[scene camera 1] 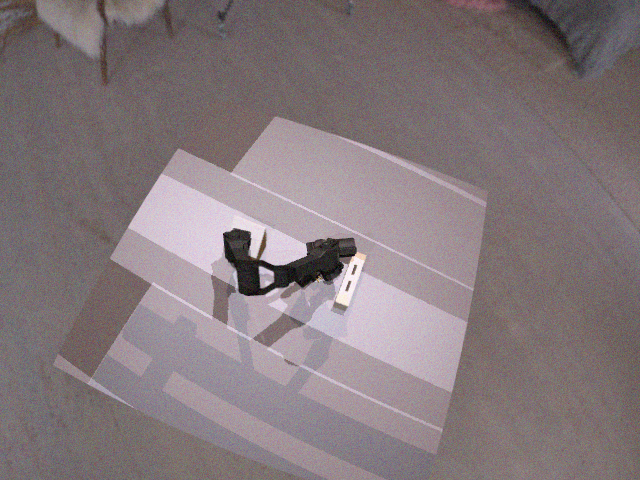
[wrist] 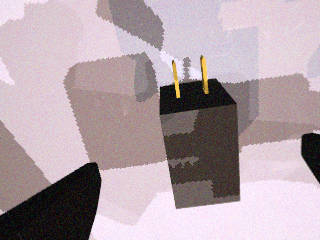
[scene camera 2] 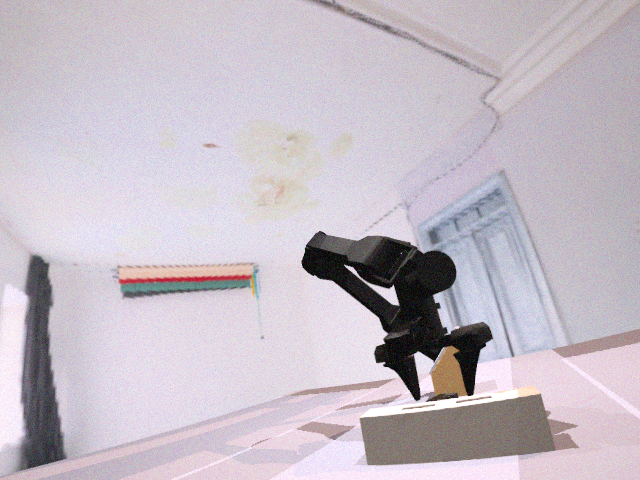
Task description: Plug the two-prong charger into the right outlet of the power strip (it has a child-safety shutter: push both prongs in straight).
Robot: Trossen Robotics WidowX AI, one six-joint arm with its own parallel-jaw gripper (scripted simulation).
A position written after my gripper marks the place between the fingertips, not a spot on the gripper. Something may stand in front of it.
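There is a black two-prong charger (wrist: 199, 120) here in the scene. As for my gripper (scene camera 2: 443, 398), which I can also find in the wrist view at its own place, the gripper (wrist: 198, 158), it is open and holds nothing.
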